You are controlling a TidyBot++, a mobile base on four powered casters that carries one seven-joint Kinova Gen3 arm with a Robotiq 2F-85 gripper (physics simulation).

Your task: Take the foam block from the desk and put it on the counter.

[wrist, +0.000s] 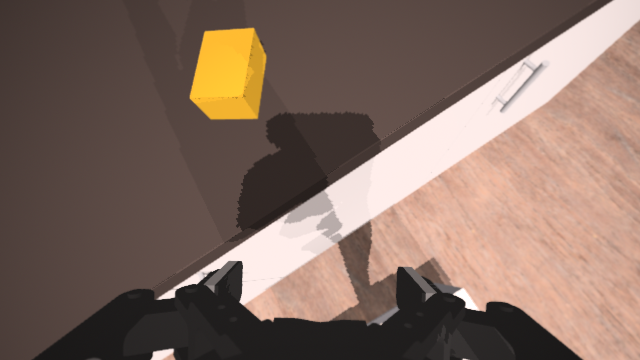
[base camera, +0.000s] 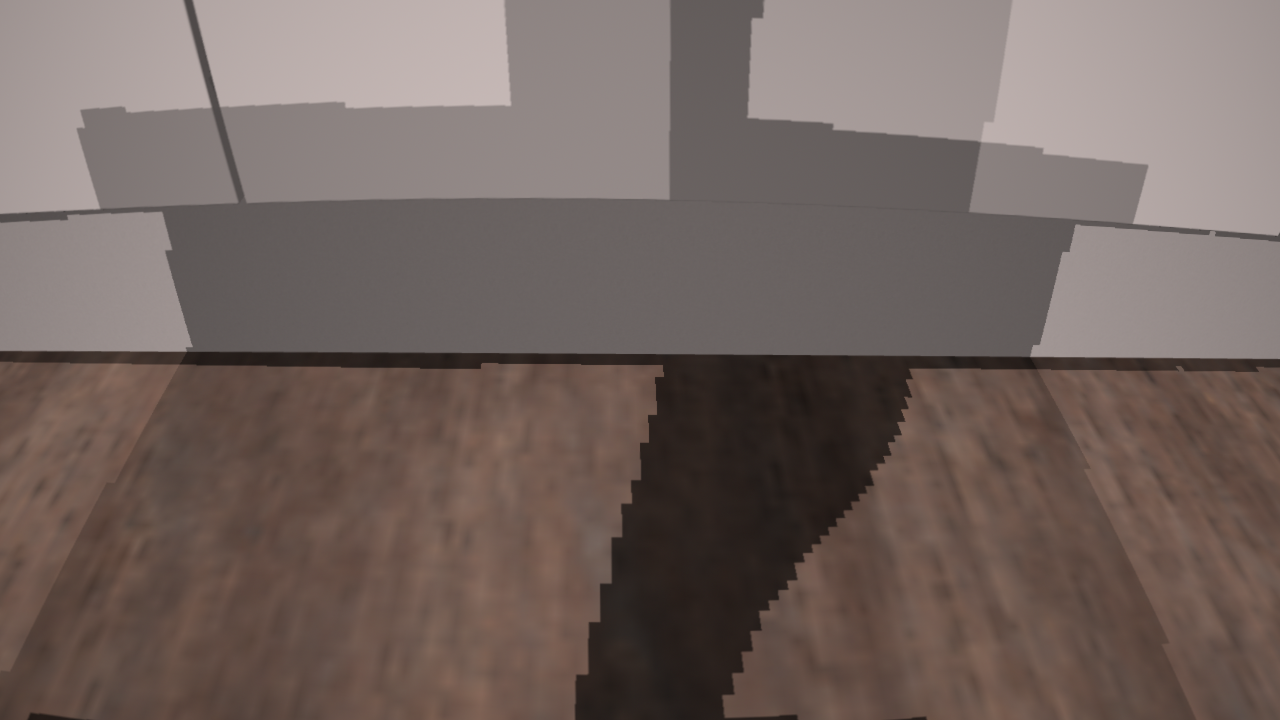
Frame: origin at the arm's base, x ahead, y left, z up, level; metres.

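Where they show: gripper, fingertip midpoint: (wrist: 319,280).
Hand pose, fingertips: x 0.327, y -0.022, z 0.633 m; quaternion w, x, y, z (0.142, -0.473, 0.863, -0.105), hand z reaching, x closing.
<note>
After its pixels a point has its place.
The yellow foam block (wrist: 225,65) {x 0.574, y -0.029, z 0.558 m} lies on a dark brown top in the upper left of the wrist view. This looks like the counter (wrist: 75,165) {x 0.599, y 0.199, z 0.513 m} (base camera: 402,277) {x 0.488, y 0.147, z -0.334 m}, with a white front below its edge. My gripper (wrist: 319,280) {x 0.327, y -0.022, z 0.633 m} is open and empty at the bottom of the wrist view. It is apart from the block, beyond the counter's front edge and over the floor side. The block and the gripper do not show in the base camera view. The desk cannot be made out as a separate thing.
A silver bar handle (wrist: 522,87) {x 0.436, y -0.433, z 0.355 m} sticks out from the white front at the right of the wrist view. Wooden floor (wrist: 550,200) {x 0.173, y -0.836, z -0.397 m} (base camera: 358,537) {x 0.336, y 0.146, z -0.397 m} lies in front of the white panels. Dark shadows fall across the top, the front and the floor.
</note>
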